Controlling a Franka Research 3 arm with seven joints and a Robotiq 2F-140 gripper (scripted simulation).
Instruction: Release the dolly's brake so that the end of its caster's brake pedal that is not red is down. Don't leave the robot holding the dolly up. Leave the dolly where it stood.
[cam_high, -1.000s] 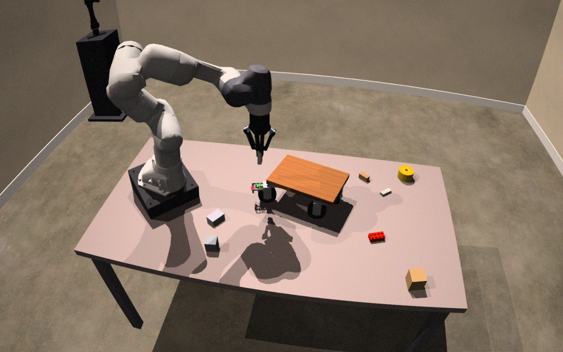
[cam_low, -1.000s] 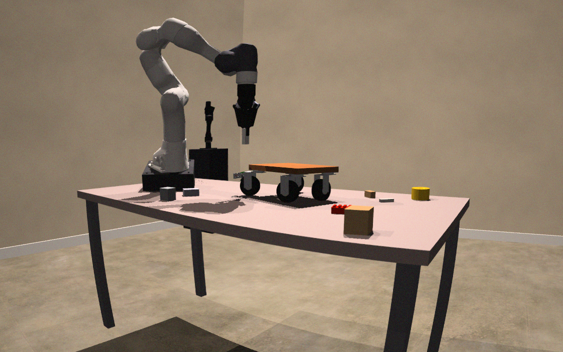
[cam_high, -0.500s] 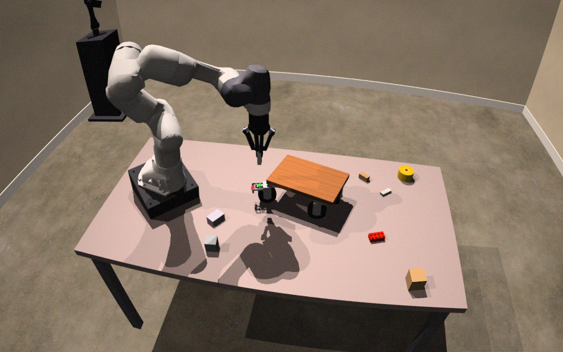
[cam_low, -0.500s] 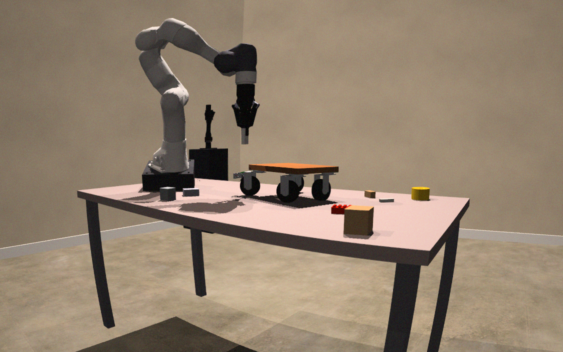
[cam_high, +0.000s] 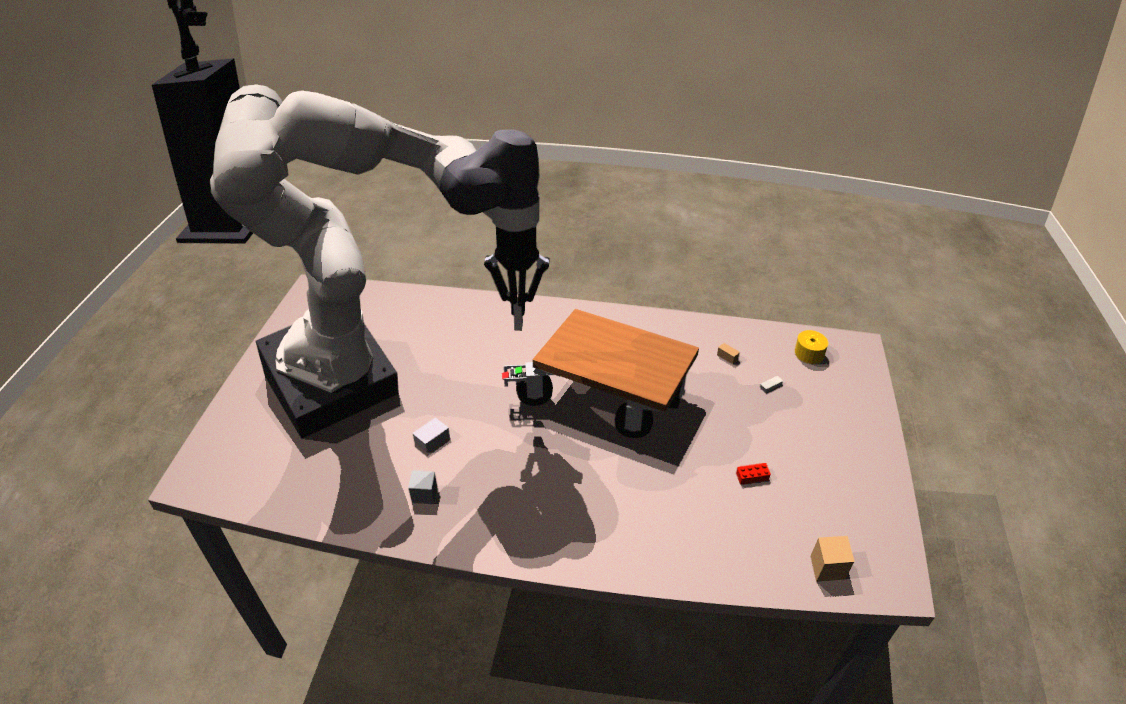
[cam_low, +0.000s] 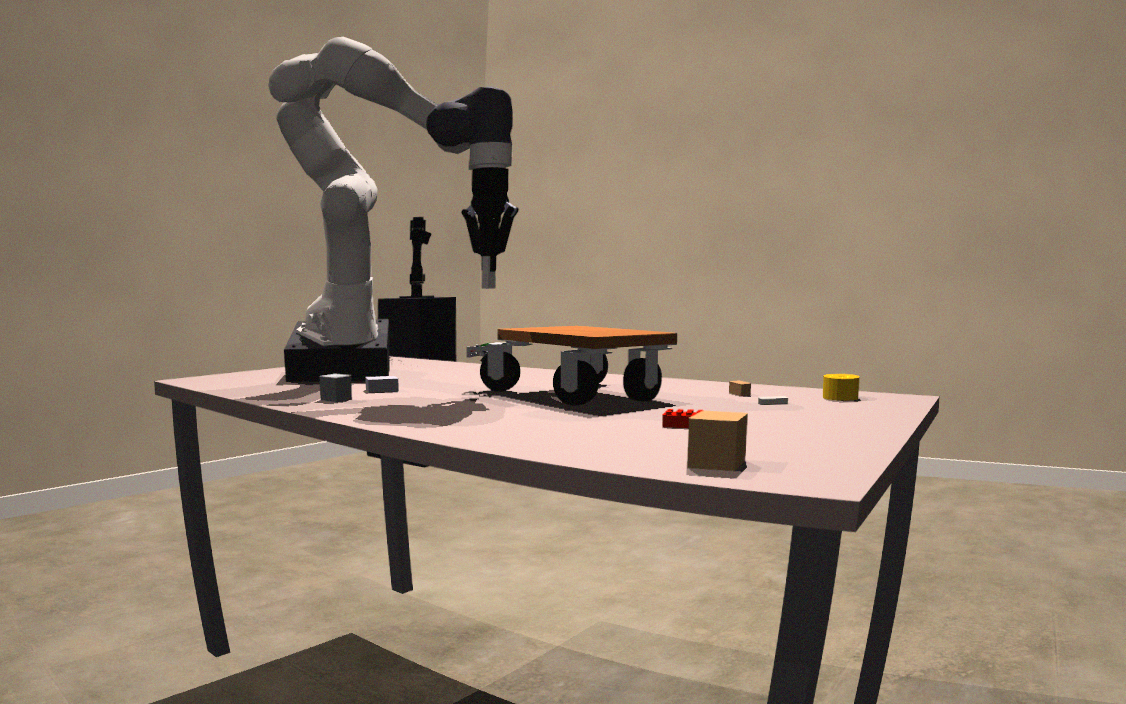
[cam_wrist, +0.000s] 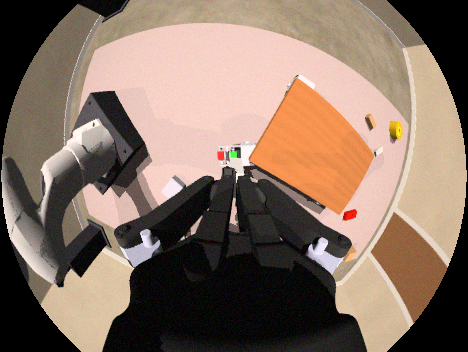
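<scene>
My hand is 2 cm past the brake pedal, 1 cm to the left of it and 16 cm above it. From my hand the other things lie so: red brick: 50 cm ahead, 18 cm to the right, 22 cm below; then small brown block: 47 cm ahead, 19 cm to the left, 23 cm below; then grey block: 16 cm behind, 29 cm to the right, 22 cm below.
</scene>
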